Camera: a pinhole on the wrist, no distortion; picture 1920 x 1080 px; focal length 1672.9 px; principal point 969.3 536.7 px. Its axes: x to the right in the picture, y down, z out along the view. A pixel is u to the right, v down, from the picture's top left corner.
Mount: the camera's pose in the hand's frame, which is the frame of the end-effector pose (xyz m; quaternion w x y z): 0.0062 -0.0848 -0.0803 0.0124 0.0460 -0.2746 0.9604
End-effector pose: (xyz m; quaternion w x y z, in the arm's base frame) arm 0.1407 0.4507 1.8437 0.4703 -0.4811 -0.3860 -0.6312
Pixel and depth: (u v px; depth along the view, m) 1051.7 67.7 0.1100
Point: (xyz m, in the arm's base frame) 0.0341 0.5061 1.8576
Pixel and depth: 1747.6 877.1 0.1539
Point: -0.0305 0.5505 1.7941
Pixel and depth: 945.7 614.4 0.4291
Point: -0.1145 0.7806 1.9420
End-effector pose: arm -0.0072 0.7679 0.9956 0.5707 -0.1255 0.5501 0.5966
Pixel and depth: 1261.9 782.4 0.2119
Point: 0.2215 0.7712 0.9239
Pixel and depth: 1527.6 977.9 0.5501
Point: 0.6012 0.8249 0.9658
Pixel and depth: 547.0 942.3 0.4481
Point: 0.3942 0.9274 0.7503
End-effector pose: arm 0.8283 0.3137 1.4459 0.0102 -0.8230 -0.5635 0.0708
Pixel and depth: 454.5 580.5 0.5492
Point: 0.5013 0.6352 1.1039
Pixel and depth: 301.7 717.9 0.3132
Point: 0.6050 0.5492 1.3036
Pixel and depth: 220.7 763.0 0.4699
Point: 0.5253 0.6711 1.1963
